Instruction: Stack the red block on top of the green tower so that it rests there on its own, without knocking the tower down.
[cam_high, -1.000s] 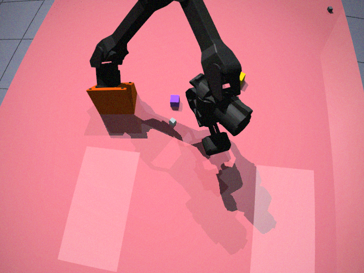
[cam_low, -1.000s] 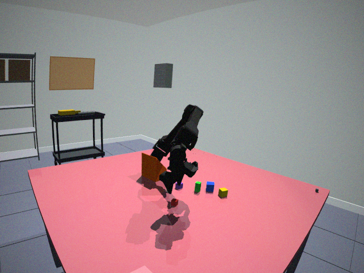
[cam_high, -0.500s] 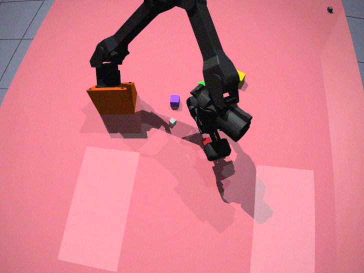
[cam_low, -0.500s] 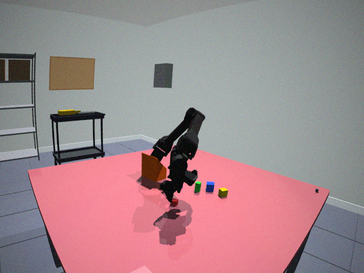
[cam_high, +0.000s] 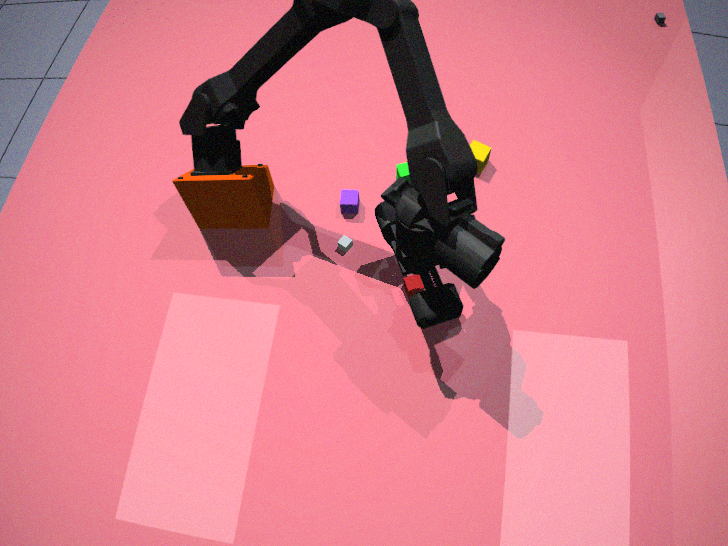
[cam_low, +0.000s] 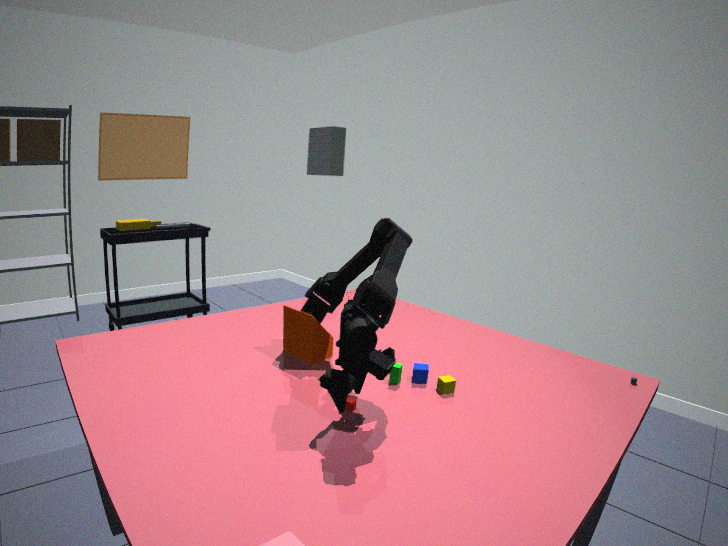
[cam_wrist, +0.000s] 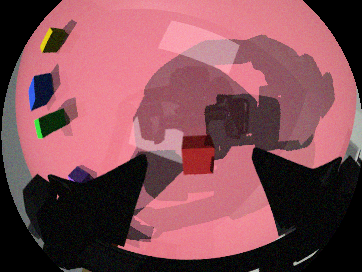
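The red block lies 10 mm below my gripper tip. Round my gripper tip: small white cube (110 mm behind, 70 mm to the left, 10 mm below); blue cube (240 mm to the left, 20 mm ahead); purple cube (150 mm to the left, 100 mm behind, 10 mm below).
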